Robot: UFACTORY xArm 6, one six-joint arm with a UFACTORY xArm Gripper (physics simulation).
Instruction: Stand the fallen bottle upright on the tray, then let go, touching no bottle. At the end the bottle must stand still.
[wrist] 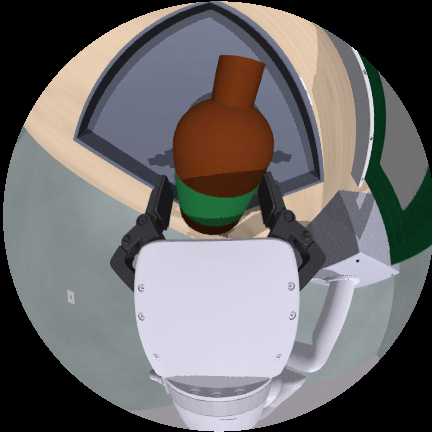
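The brown bottle with a green band lies on its side in the dark blue-grey tray. Its neck points to the top of the wrist view, slightly right, and its base points toward the gripper's white body. The gripper is open, with one black finger on each side of the bottle's lower part, near the green band. A narrow gap shows between each finger and the bottle. The near corner of the tray is hidden behind the bottle. How high the fingers are above the tray is hard to tell.
The tray's raised walls run close to both fingertips. The light wooden table surrounds the tray. A grey block with a white tube stands at the right. A green and grey structure is beyond it.
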